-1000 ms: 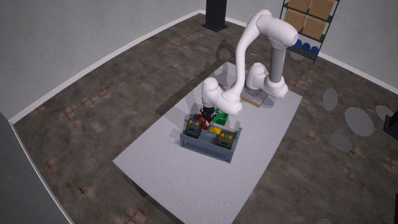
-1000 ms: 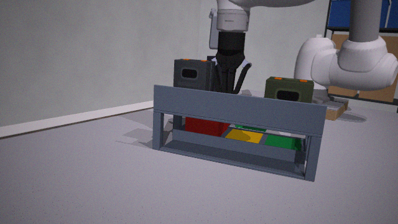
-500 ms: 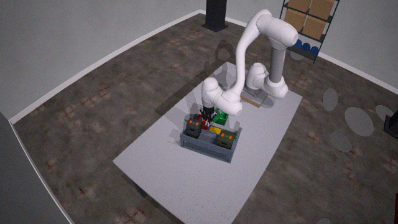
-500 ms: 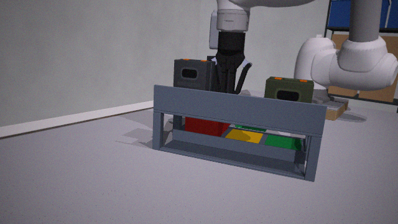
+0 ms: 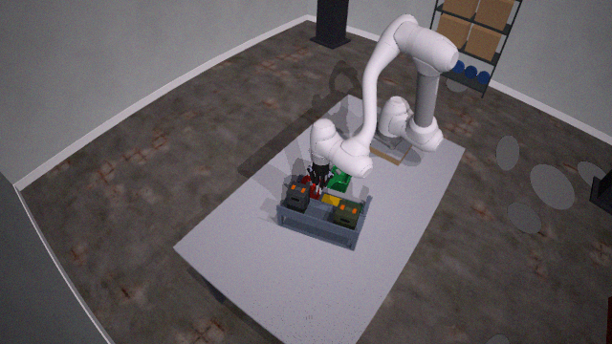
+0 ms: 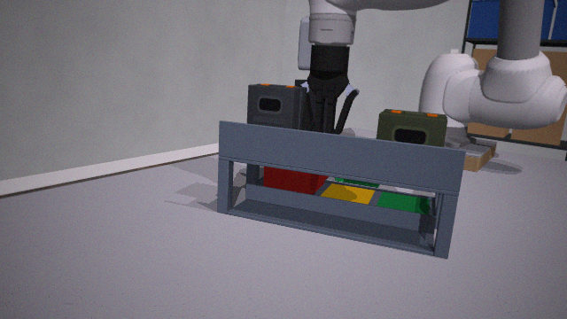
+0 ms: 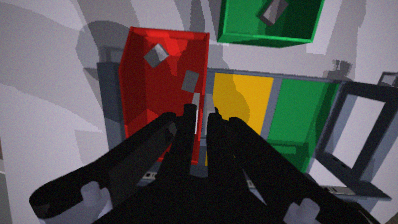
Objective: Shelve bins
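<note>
The red bin lies 5 cm to the right of my hand, 4 cm below it and 1 cm ahead of it. The rest, counted from my hand: olive box: 22 cm to the left, 7 cm ahead, 6 cm above; green bin: 18 cm behind, 5 cm below; dark grey box: 15 cm ahead, 8 cm above, 1 cm to the left.
</note>
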